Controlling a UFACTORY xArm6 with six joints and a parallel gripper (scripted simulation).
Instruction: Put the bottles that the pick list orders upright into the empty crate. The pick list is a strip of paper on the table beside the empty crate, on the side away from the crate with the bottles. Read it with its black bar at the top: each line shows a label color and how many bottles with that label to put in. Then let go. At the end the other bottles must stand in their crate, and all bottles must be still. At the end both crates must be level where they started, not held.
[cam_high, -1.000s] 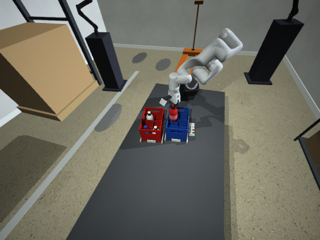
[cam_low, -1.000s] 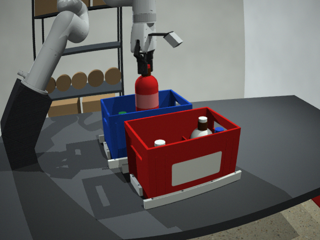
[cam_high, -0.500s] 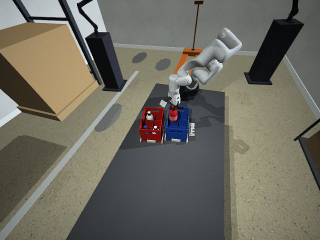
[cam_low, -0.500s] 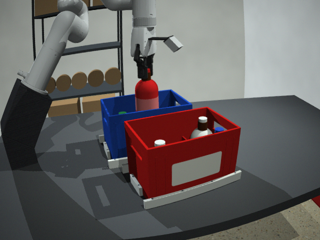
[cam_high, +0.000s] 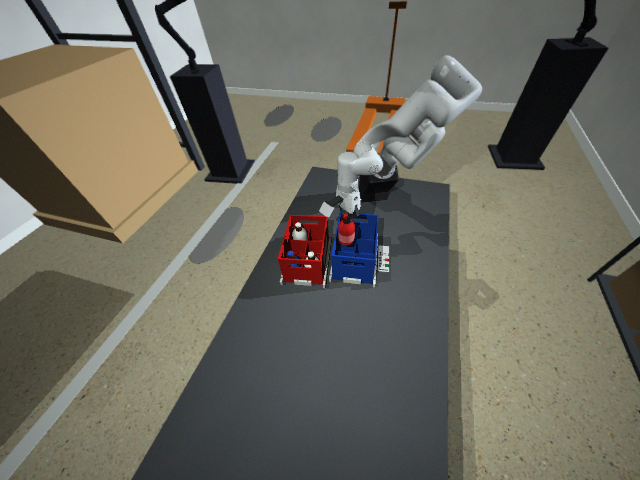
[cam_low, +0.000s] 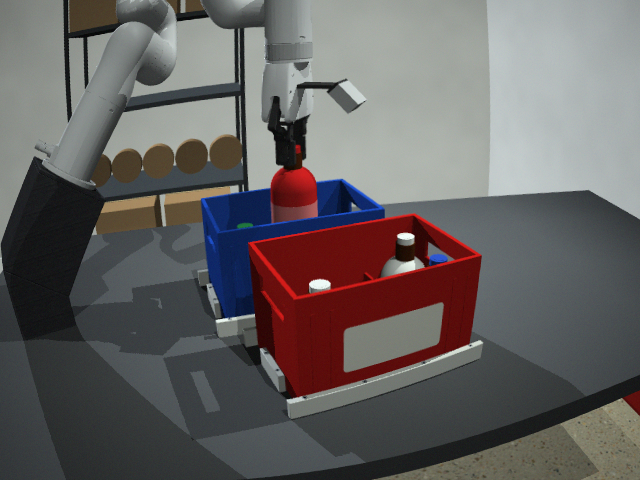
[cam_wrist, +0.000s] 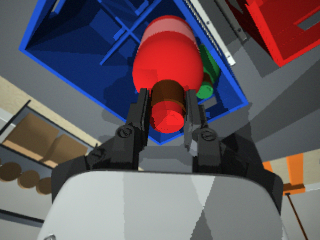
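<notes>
Right now the red-capped bottle is 7 cm below my hand. Also, from my hand: white-capped bottle (13 cm ahead, 14 cm to the right, 19 cm below); then blue crate (4 cm to the left, 19 cm below); then green-capped bottle (8 cm behind, 19 cm below).
</notes>
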